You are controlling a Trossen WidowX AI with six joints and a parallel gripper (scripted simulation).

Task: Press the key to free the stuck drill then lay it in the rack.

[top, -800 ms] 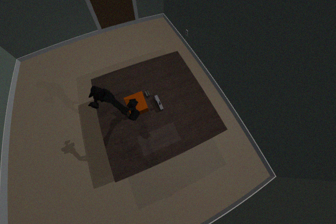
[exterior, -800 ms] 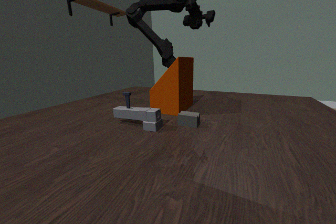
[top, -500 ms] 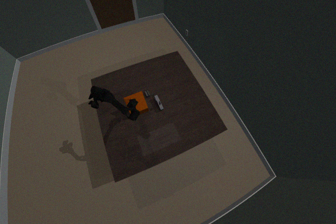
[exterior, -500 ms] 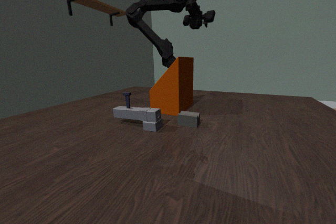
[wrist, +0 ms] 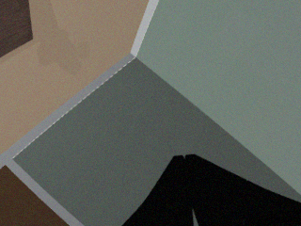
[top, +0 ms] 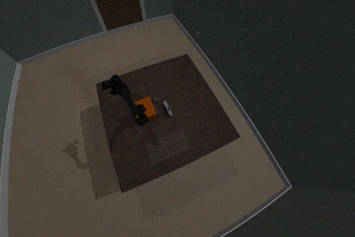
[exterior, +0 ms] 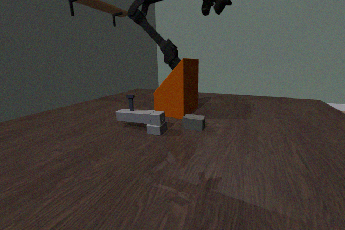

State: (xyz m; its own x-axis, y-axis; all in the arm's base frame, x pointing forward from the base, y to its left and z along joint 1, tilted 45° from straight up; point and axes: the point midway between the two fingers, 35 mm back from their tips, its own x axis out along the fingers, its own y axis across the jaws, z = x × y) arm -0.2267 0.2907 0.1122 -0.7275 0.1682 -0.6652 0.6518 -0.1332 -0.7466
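Right now the dark key is 480 mm ahead of my gripper tip, 400 mm below it and 200 mm to the right of it. Also, from my gripper tip: rack: 470 mm below, 380 mm ahead, 10 mm to the right; drill: 480 mm ahead, 440 mm below, 140 mm to the right; grey housing: 480 mm ahead, 450 mm below, 160 mm to the right.
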